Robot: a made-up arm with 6 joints.
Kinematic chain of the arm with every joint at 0, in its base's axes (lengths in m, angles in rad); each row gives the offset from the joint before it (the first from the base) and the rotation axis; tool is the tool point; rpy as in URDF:
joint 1: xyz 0 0 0.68 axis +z
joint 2: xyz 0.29 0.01 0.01 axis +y
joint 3: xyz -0.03 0 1.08 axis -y
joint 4: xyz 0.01 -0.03 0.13 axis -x
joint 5: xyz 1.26 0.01 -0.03 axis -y
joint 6: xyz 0.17 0.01 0 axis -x
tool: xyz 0.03 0.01 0 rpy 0 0 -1.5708
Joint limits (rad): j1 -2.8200..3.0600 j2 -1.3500..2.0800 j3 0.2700..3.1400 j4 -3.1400..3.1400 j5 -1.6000..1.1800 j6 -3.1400..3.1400
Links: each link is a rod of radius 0.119 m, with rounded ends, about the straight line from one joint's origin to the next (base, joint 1, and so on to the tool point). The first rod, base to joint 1, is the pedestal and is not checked.
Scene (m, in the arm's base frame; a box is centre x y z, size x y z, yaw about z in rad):
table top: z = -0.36
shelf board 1: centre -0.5 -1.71 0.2 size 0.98 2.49 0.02 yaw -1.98
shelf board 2: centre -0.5 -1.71 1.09 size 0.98 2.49 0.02 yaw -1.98
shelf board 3: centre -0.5 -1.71 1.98 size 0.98 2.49 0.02 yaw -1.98
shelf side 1: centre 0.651 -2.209 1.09 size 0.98 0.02 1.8 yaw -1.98
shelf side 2: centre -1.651 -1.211 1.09 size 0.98 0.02 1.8 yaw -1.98
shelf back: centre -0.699 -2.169 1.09 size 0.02 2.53 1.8 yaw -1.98
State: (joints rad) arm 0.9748 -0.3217 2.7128 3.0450 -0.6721 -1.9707
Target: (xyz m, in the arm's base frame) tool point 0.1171 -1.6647 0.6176
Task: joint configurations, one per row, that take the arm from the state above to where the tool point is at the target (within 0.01 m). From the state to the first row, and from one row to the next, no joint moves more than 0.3 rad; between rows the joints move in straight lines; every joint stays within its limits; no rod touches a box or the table.
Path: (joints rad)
1: 1.2727 -0.3121 2.7432 2.9664 -0.7500 -2.1225
2: 1.5706 -0.3024 2.7735 2.8878 -0.8279 -2.2744
3: 1.8685 -0.2928 2.8039 2.8092 -0.9058 -2.4262
4: 2.1663 -0.2831 2.8343 2.7306 -0.9838 -2.5781
5: 2.4642 -0.2735 2.8646 2.6520 -1.0617 -2.7299
6: 2.7621 -0.2638 2.8950 2.5734 -1.1396 -2.8817
7: 3.0600 -0.2542 2.9253 2.4948 -1.2175 -3.0336
8: 2.8199 -0.4404 2.8693 2.6272 -1.0763 -2.8382
9: 2.5797 -0.6266 2.8134 2.7597 -0.9352 -2.6429
10: 2.3396 -0.8129 2.7574 2.8921 -0.7940 -2.4475
11: 2.0994 -0.9991 2.7014 3.0246 -0.6528 -2.2521
12: 1.8530 -0.8780 2.7547 3.0095 -0.6600 -2.1097
13: 1.6066 -0.7568 2.8080 2.9945 -0.6671 -1.9672

